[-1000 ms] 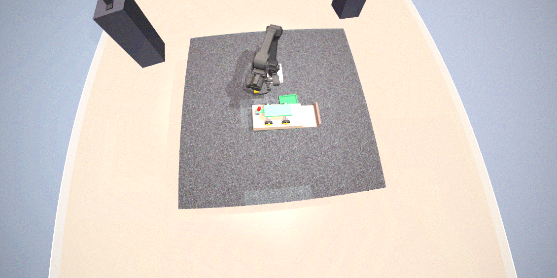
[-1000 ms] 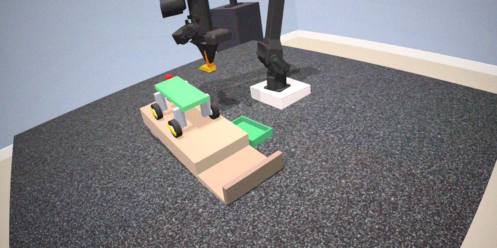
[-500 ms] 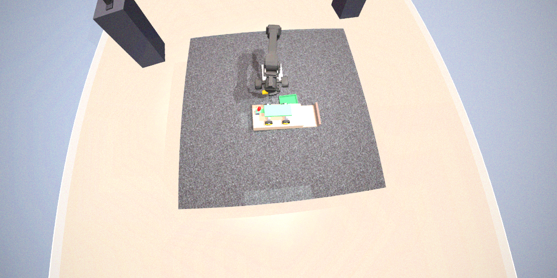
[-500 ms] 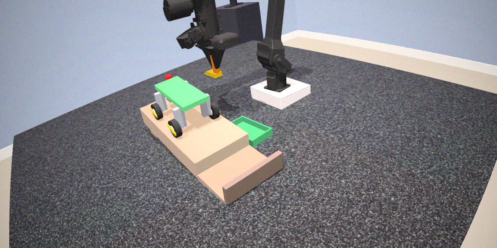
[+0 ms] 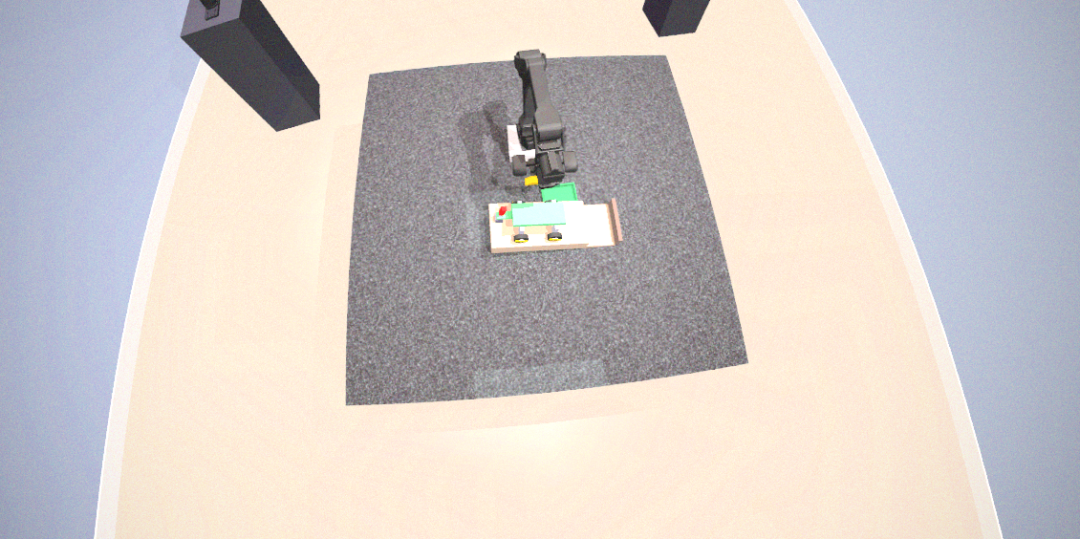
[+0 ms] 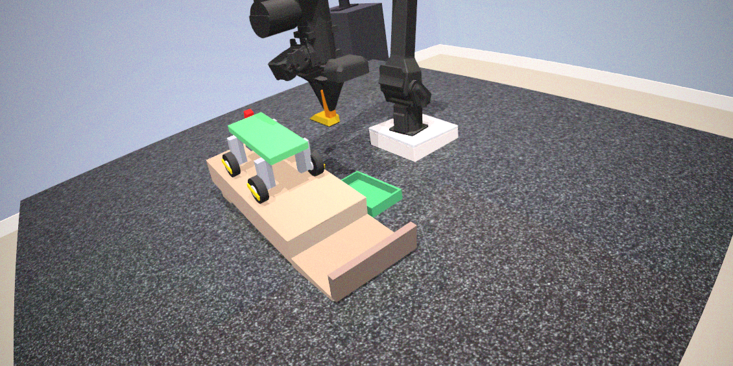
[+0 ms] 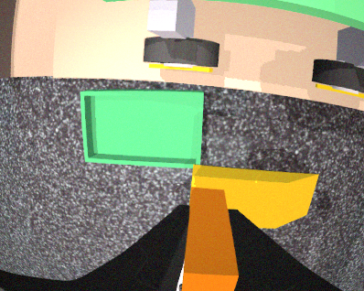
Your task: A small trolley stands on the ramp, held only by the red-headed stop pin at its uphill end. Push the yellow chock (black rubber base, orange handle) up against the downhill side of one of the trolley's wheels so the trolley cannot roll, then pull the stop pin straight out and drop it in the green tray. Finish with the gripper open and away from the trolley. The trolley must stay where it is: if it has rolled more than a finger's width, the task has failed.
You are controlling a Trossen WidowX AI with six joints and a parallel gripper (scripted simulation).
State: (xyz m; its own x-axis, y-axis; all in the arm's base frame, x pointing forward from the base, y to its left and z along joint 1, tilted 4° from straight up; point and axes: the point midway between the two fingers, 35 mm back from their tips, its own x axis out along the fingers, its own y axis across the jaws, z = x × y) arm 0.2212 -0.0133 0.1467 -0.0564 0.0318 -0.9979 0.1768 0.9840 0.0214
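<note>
My gripper tip is 15 cm to the left of the red-headed stop pin, 7 cm short of it and 3 cm above it. The rest, counted from my gripper tip: green tray 17 cm below, 6 cm to the left, 1 cm ahead; green-topped trolley 11 cm ahead, 5 cm to the right, 5 cm below; yellow chock 2 cm to the right, 1 cm below.
</note>
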